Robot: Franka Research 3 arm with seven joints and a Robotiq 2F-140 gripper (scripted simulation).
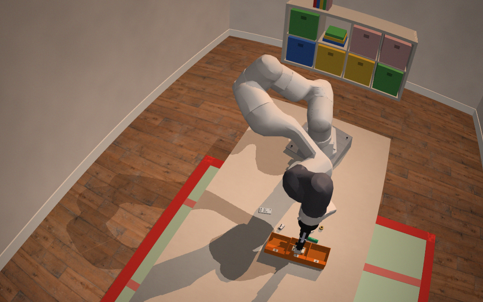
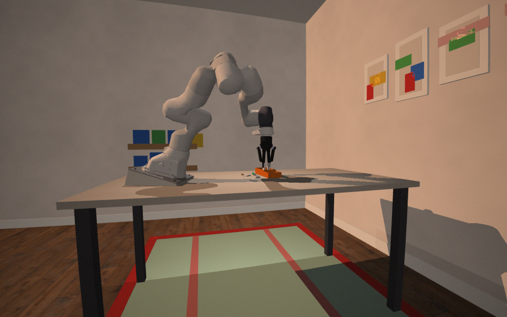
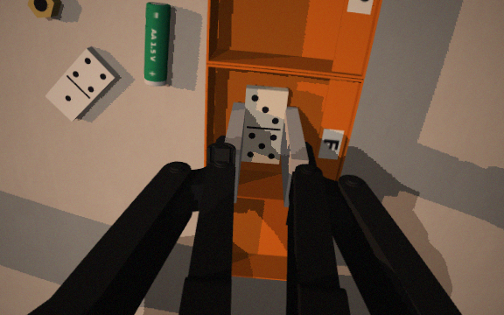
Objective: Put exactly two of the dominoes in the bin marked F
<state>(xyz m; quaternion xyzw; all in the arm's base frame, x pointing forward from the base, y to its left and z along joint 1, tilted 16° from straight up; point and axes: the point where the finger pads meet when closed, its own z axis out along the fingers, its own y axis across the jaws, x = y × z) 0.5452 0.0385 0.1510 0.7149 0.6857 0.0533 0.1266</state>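
Now: hand 30 mm above the orange three-compartment bin and 10 mm short of it. The rest, counted from my hand: brass nut (140 mm behind, 70 mm to the left, 50 mm below); green battery (70 mm behind, 50 mm to the left, 40 mm below); grey ribbed item (90 mm to the right, 90 mm behind, 40 mm below).
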